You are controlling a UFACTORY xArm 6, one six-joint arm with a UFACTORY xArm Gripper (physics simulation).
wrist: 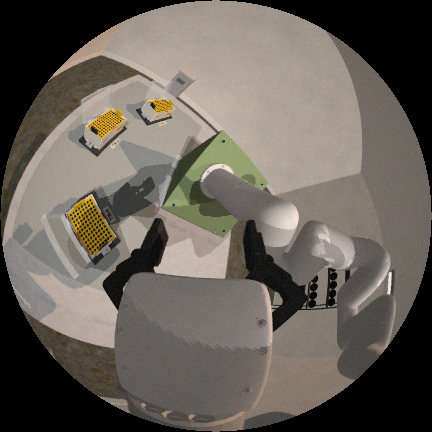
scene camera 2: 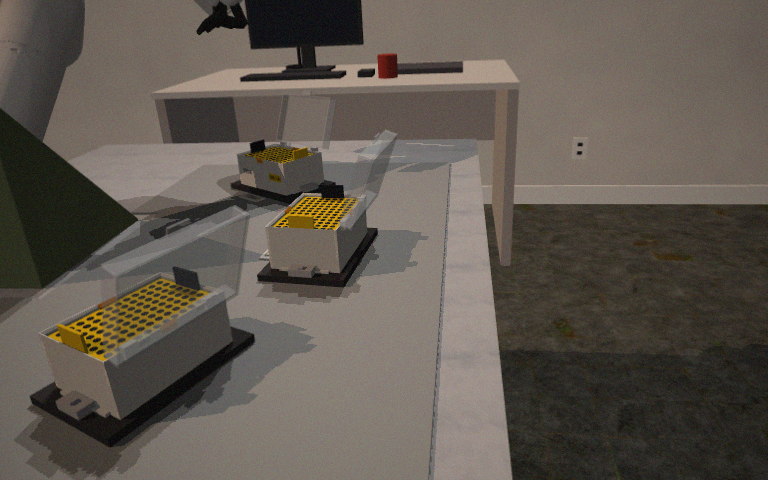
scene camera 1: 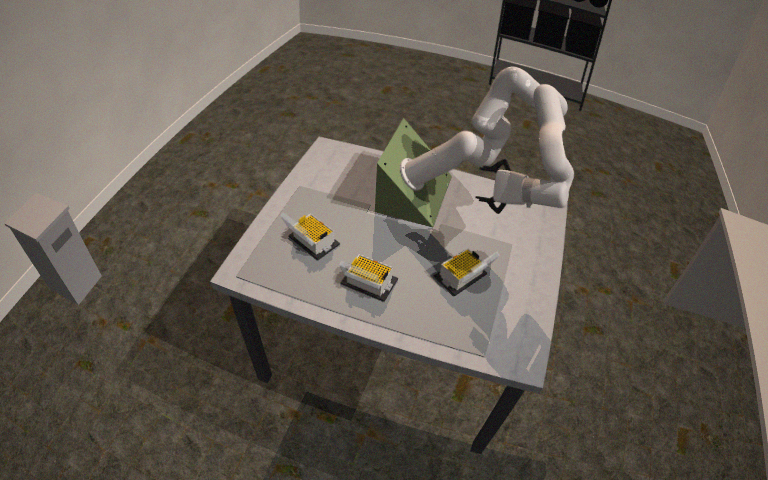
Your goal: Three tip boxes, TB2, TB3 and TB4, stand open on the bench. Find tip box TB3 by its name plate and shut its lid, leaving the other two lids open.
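Frame: origin at the arm's base, x down, y right, z back, level; millimetres.
Where they show: gripper, fingertip midpoint: (wrist: pixel 203 228) (scene camera 2: pixel 177 5) (scene camera 1: pixel 479 183); arm's base, link origin: (wrist: pixel 216 180) (scene camera 1: pixel 411 174).
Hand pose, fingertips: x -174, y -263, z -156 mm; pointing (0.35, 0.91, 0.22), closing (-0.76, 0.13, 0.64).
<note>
Things, the pixels of their top centre, and the offset from my fingertips. Level surfaces: height alone.
- left box, top centre: (scene camera 2: pixel 132 296) (scene camera 1: pixel 312 225) (wrist: pixel 162 102) dx +225, dy +498, dz -179 mm
- right box, top centre: (scene camera 2: pixel 277 145) (wrist: pixel 89 224) (scene camera 1: pixel 464 260) dx +225, dy -20, dz -127 mm
- right box's lid, top centre: (scene camera 2: pixel 302 91) (wrist: pixel 59 241) (scene camera 1: pixel 483 257) dx +146, dy -78, dz -161 mm
- grey mat, surface height: dx +299 mm
Three white tip boxes with yellow racks stand on dark bases, each with its clear lid tilted open: the left box (scene camera 1: pixel 310 233) (scene camera 2: pixel 164 362) (wrist: pixel 156 111), the middle box (scene camera 1: pixel 369 272) (scene camera 2: pixel 303 249) (wrist: pixel 105 127) and the right box (scene camera 1: pixel 464 268) (scene camera 2: pixel 291 172) (wrist: pixel 92 227). The right box's lid (scene camera 1: pixel 488 260) (scene camera 2: pixel 305 120) (wrist: pixel 59 245) leans outward, toward the table's right side. Name plates lie beside the boxes in the wrist view, but their lettering is too small to read surely, so I cannot tell which is TB3. My gripper (scene camera 1: pixel 480 182) (wrist: pixel 203 228) is open and empty, high over the table's back right, apart from all the boxes.
A green wedge mount (scene camera 1: pixel 396 195) (scene camera 2: pixel 56 226) (wrist: pixel 192 170) carries the arm at the back of the table. The boxes stand on a grey mat (scene camera 1: pixel 317 283). A desk (scene camera 2: pixel 339 87) with a monitor (scene camera 2: pixel 305 22) and a red cup (scene camera 2: pixel 387 66) stands beyond the table.
</note>
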